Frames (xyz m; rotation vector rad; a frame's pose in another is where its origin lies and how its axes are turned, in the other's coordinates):
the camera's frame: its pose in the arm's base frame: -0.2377 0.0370 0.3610 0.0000 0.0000 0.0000
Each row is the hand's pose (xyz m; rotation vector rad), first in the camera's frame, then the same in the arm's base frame.
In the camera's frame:
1: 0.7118 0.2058 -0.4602 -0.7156 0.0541 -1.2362
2: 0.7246 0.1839 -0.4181 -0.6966 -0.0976 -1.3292
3: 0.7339 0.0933 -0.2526 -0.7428 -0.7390 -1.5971
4: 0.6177 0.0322 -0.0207 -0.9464 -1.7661 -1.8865
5: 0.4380 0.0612 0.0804 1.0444 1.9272 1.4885
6: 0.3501 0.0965 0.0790 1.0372 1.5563 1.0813
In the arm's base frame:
1: 0.4741 0.2428 -0.0992 -0.7156 0.0541 -1.2362
2: 0.4869 0.2209 -0.0571 -0.6966 -0.0976 -1.3292
3: 0.4962 0.1303 0.1084 -0.7428 -0.7390 -1.5971
4: 0.3800 0.0692 0.3403 -0.9464 -1.7661 -1.8865
5: 0.2003 0.0982 0.4414 1.0444 1.9272 1.4885
6: 0.1124 0.1335 0.4400 1.0372 1.5563 1.0813

